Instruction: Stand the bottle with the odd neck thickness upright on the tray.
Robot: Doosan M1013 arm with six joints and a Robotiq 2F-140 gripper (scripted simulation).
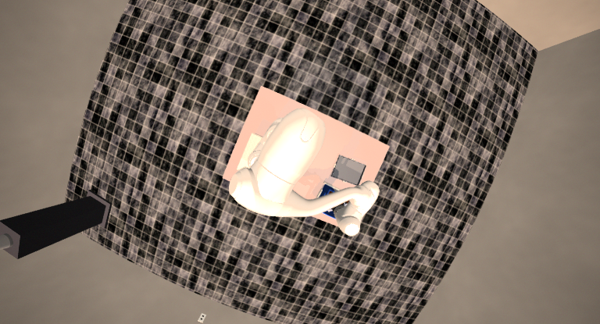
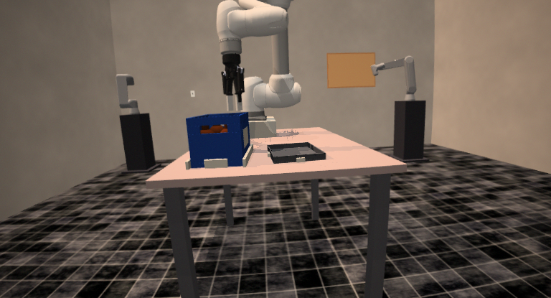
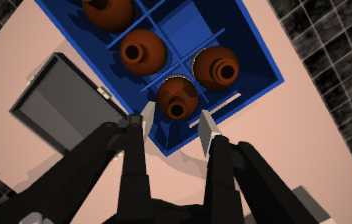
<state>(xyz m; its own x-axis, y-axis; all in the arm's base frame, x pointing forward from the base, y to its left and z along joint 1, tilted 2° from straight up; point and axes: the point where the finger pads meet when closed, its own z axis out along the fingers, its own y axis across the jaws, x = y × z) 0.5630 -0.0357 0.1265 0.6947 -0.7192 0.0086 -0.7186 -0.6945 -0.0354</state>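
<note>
My hand is 130 mm above the bottle. Also, from my hand: dark tray: 240 mm to the left, 200 mm below, 80 mm ahead; blue crate: 130 mm below, 90 mm ahead, 40 mm to the right.
</note>
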